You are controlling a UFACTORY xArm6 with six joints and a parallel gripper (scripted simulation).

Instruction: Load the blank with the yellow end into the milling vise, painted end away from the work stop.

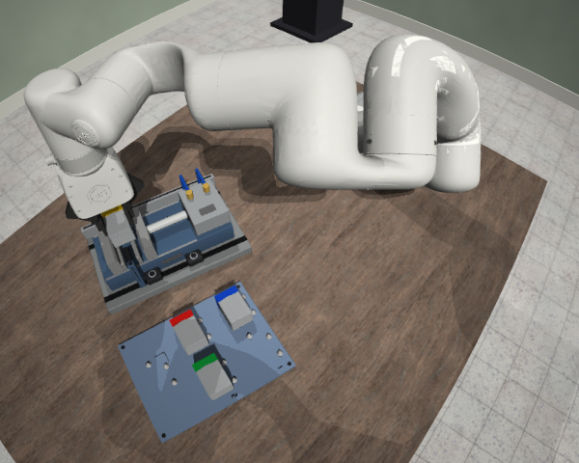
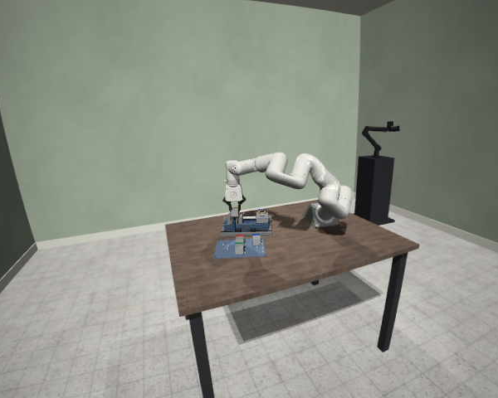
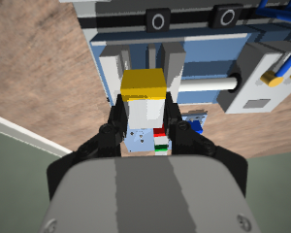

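Right now the yellow-ended blank is 2 cm below my hand. Also, from my hand: screw rod 8 cm behind, 3 cm to the left, 6 cm below; then vise 6 cm behind, 3 cm to the left, 10 cm below; then black work stop 2 cm ahead, 5 cm to the left, 5 cm below.
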